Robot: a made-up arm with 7 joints. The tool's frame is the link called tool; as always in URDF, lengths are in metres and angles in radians. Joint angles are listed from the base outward.
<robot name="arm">
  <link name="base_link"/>
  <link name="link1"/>
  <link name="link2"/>
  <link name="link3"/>
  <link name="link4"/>
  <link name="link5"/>
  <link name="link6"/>
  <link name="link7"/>
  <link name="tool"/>
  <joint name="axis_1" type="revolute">
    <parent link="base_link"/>
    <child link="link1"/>
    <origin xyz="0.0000 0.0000 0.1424" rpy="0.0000 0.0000 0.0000"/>
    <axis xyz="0 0 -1"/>
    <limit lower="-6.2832" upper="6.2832"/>
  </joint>
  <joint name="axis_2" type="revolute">
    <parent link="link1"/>
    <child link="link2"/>
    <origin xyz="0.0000 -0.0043 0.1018" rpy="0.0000 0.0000 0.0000"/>
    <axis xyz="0 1 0"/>
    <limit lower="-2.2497" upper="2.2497"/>
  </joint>
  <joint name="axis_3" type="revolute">
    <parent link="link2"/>
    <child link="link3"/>
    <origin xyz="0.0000 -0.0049 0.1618" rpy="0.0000 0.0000 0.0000"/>
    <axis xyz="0 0 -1"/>
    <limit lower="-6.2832" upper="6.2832"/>
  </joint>
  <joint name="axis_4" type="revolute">
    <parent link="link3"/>
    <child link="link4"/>
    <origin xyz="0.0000 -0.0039 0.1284" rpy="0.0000 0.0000 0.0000"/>
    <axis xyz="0 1 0"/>
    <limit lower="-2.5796" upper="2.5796"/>
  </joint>
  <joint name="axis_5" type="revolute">
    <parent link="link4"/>
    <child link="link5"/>
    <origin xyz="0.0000 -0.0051 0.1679" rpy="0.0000 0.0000 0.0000"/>
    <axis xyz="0 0 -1"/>
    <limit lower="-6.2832" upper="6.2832"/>
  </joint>
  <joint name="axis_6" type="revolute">
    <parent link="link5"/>
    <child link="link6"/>
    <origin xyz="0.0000 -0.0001 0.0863" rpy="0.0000 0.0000 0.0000"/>
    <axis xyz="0 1 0"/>
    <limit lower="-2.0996" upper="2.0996"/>
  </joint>
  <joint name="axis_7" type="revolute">
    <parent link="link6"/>
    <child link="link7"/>
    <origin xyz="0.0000 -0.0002 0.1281" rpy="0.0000 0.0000 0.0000"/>
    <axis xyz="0 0 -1"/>
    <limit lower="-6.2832" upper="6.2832"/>
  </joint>
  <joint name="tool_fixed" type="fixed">
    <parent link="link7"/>
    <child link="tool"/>
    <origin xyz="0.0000 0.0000 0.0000" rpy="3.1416 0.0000 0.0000"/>
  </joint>
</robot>
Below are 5 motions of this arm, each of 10 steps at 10 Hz.
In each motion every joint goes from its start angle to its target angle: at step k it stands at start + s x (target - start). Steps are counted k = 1, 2, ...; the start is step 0. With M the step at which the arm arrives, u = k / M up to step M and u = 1 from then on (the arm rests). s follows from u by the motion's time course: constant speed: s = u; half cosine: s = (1 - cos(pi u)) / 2; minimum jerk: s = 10 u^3 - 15 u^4 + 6 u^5.
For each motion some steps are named. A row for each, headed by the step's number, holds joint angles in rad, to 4 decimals.
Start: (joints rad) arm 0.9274 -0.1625 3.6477 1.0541 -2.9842 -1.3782 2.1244
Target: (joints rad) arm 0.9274 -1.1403 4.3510 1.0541 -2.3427 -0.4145 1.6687
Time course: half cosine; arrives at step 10
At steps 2, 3, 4, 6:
2: 0.9274 -0.2559 3.7149 1.0541 -2.9229 -1.2862 2.0809
3: 0.9274 -0.3640 3.7927 1.0541 -2.8520 -1.1796 2.0305
4: 0.9274 -0.5003 3.8907 1.0541 -2.7626 -1.0452 1.9670
6: 0.9274 -0.8025 4.1080 1.0541 -2.5643 -0.7475 1.8261

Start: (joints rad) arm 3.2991 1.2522 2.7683 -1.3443 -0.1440 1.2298 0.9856
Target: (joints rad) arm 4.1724 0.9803 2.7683 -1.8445 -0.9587 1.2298 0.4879
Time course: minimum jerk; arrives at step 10
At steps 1, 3, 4, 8, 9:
1: 3.3066 1.2499 2.7683 -1.3486 -0.1510 1.2298 0.9813
3: 3.4415 1.2079 2.7683 -1.4259 -0.2769 1.2298 0.9044
4: 3.5763 1.1659 2.7683 -1.5031 -0.4026 1.2298 0.8276
8: 4.1218 0.9960 2.7683 -1.8155 -0.9115 1.2298 0.5167
9: 4.1649 0.9826 2.7683 -1.8402 -0.9517 1.2298 0.4922

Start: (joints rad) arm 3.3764 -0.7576 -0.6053 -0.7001 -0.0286 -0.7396 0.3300
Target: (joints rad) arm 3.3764 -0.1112 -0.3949 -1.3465 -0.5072 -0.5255 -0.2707
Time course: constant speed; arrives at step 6
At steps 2, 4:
2: 3.3764 -0.5421 -0.5352 -0.9156 -0.1881 -0.6682 0.1298
4: 3.3764 -0.3267 -0.4650 -1.1310 -0.3477 -0.5969 -0.0705

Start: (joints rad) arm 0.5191 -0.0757 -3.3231 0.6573 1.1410 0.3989 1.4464
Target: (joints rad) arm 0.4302 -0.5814 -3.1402 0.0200 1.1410 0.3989 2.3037
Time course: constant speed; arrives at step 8
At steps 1, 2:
1: 0.5080 -0.1389 -3.3002 0.5776 1.1410 0.3989 1.5536
2: 0.4969 -0.2021 -3.2774 0.4980 1.1410 0.3989 1.6607

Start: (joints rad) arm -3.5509 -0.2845 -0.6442 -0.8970 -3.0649 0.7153 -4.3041
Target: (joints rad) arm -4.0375 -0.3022 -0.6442 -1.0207 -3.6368 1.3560 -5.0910
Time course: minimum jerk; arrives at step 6
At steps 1, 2, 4, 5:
1: -3.5682 -0.2851 -0.6442 -0.9014 -3.0852 0.7380 -4.3320
2: -3.6530 -0.2882 -0.6442 -0.9230 -3.1849 0.8498 -4.4693
4: -3.9354 -0.2985 -0.6442 -0.9947 -3.5168 1.2215 -4.9258
5: -4.0202 -0.3016 -0.6442 -1.0163 -3.6165 1.3333 -5.0631

